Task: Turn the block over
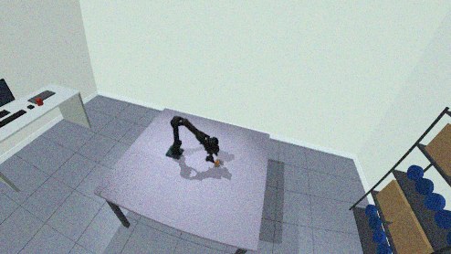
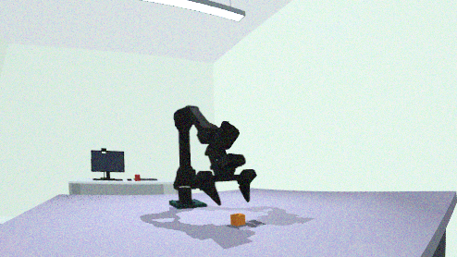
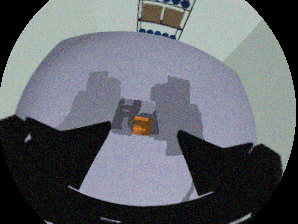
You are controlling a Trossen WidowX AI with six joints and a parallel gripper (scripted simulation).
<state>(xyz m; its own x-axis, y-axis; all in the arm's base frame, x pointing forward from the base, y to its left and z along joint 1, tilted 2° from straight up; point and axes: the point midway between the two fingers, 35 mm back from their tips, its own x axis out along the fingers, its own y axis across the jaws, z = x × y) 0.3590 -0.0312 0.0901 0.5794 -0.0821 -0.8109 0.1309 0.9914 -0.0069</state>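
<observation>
The orange block is 50 mm below my gripper tip.
</observation>
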